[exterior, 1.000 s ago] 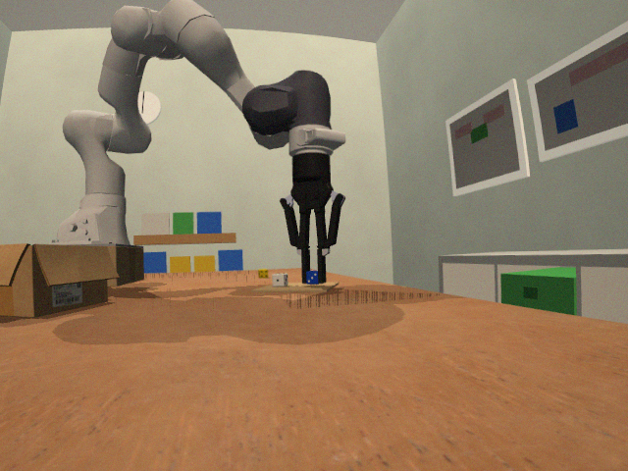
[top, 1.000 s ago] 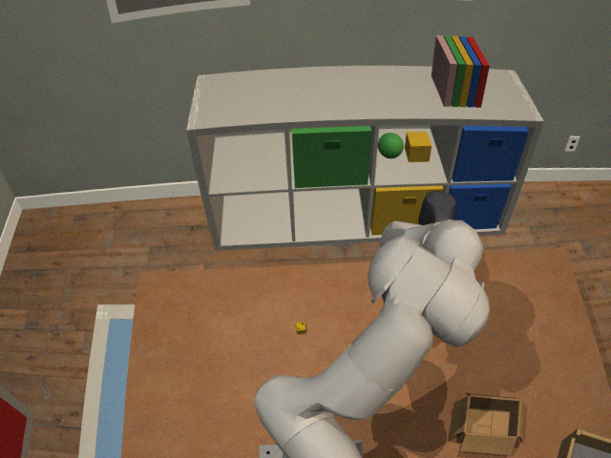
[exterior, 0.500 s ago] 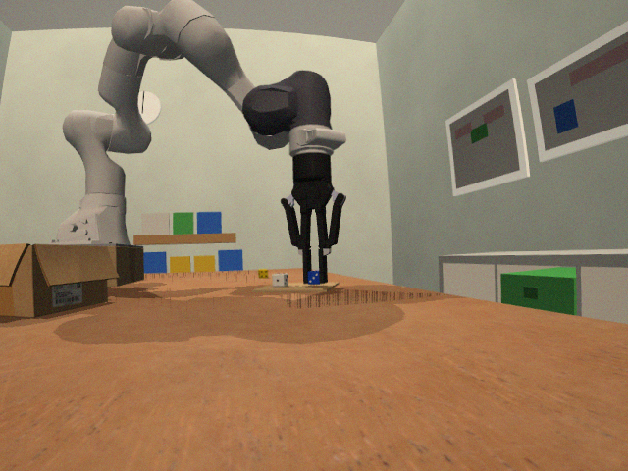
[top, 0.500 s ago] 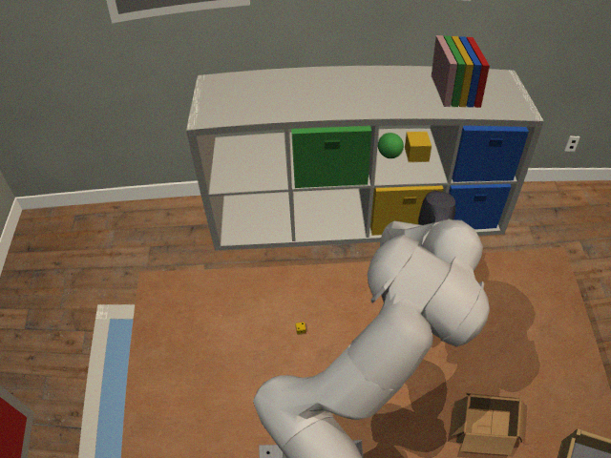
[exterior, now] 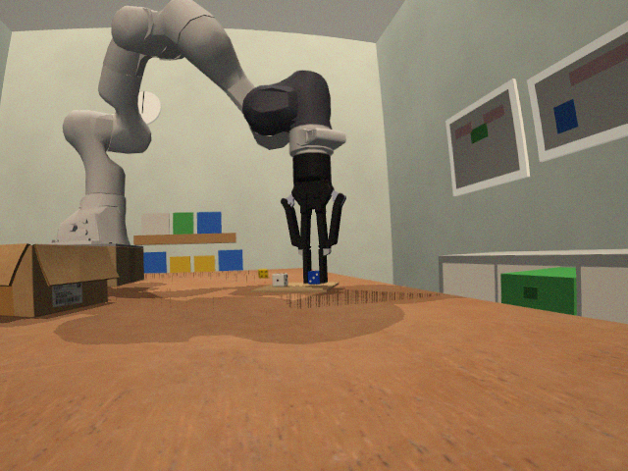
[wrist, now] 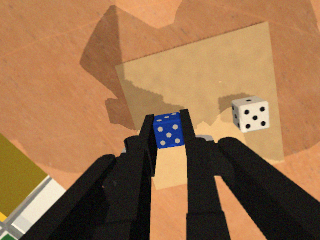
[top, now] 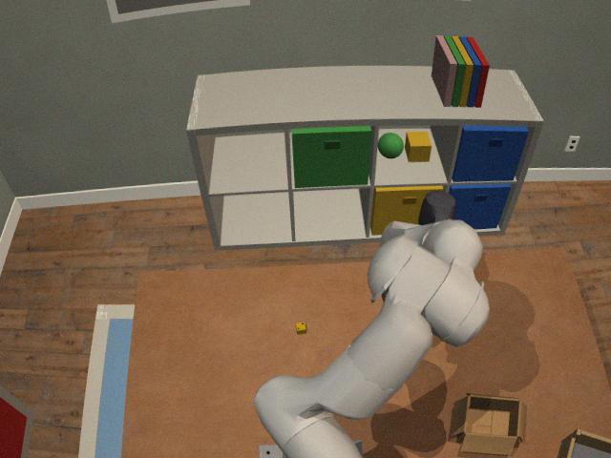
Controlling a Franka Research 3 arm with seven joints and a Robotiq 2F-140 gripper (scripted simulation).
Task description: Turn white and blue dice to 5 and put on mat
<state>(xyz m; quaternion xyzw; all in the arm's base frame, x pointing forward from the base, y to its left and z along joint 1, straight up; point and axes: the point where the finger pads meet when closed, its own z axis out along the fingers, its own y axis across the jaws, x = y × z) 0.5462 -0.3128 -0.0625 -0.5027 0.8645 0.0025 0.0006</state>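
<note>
The blue die lies 2 cm below my hand. Round my hand: tan mat 3 cm behind, 2 cm to the left, 4 cm below; yellow die 9 cm behind, 34 cm to the left, 3 cm below; white die 7 cm behind, 4 cm to the left, 3 cm below.
</note>
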